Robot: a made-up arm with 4 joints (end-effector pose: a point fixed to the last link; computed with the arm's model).
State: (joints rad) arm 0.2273 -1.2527 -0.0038 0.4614
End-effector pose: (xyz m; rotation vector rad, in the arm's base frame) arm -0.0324 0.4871 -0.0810 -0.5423 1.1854 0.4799
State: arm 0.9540 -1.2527 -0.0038 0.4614
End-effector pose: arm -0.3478 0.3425 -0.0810 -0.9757 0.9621 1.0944
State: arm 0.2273 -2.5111 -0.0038 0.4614
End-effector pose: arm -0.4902 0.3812 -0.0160 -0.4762 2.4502 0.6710
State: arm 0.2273 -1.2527 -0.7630 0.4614
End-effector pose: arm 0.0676 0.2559 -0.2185 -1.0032 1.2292 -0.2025
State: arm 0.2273 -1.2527 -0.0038 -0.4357
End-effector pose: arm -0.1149 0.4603 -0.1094 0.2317 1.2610 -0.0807
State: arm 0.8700 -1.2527 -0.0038 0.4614
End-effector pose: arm -0.3178 0.3705 -0.0810 -0.9272 0.9944 1.0242
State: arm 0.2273 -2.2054 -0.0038 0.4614
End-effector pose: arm -0.3924 0.4038 -0.0867 -0.5097 2.1412 0.6329
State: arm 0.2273 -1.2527 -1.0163 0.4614
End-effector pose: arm 0.0903 0.1608 -0.2207 -1.1437 1.2155 -0.4411
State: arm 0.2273 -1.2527 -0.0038 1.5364
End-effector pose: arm -0.0055 0.5902 -0.0651 -1.4503 0.8491 1.1200
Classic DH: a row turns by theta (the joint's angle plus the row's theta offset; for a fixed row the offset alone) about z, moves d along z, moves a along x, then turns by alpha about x. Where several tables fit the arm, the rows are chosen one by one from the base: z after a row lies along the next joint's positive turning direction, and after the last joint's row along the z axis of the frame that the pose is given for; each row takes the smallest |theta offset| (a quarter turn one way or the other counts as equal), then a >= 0, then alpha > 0; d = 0 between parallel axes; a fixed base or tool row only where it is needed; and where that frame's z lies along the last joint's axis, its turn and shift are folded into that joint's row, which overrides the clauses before.
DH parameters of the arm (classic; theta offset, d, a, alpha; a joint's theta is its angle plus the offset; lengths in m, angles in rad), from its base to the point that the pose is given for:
joint 1: 0 0.2743 -0.1121 1.5708
joint 2: 0 -0.1764 0.1589 -1.5708
joint 3: 1.5708 0.0164 0.3971 -1.5708
joint 4: 0 -0.2369 -0.105 1.5708
tool (fixed): -1.5708 0.0073 0 0

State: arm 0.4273 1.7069 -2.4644 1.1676
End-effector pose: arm -0.1258 -0.3371 0.4582 0.9663 0.5127 -1.1556
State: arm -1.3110 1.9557 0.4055 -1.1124
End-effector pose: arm 0.5321 0.2795 0.5255 -0.5831 -1.2843 0.1713
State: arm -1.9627 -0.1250 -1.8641 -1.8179
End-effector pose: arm -0.2957 -0.2690 0.1269 0.7307 1.9569 1.7446
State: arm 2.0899 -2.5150 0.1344 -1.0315
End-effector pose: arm -0.2546 -0.6470 0.1266 -1.4919 1.4433 -0.0526
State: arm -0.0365 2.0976 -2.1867 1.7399
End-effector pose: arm -0.4082 -0.2460 0.5314 0.7121 0.1671 -1.3310
